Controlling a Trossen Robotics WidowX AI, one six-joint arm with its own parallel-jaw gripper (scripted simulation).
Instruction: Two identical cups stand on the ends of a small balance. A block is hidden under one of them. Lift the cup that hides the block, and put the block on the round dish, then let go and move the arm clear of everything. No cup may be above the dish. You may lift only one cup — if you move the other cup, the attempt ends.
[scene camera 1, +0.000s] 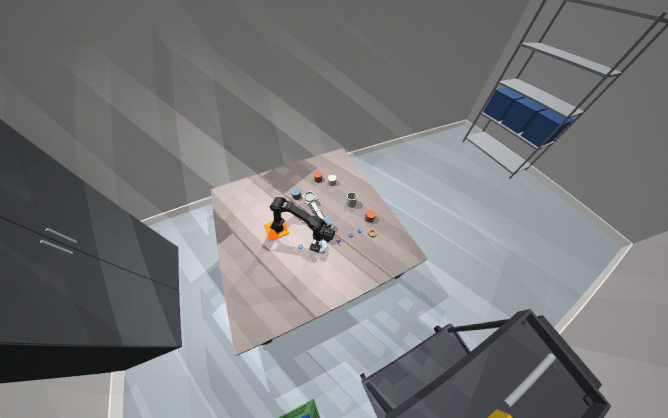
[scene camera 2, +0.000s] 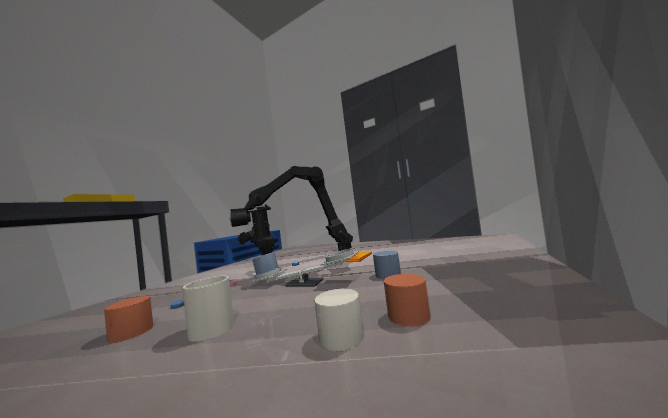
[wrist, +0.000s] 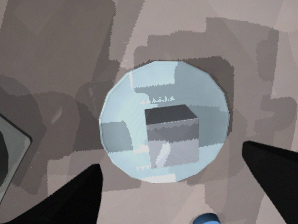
Note:
My gripper (wrist: 174, 160) is open and holds nothing. Also in view: a grey block (wrist: 172, 131), a balance (scene camera 2: 335, 259) and a round dish (wrist: 158, 84).
Scene camera 2 misses the grey block, which is hidden by a blue-grey cup.

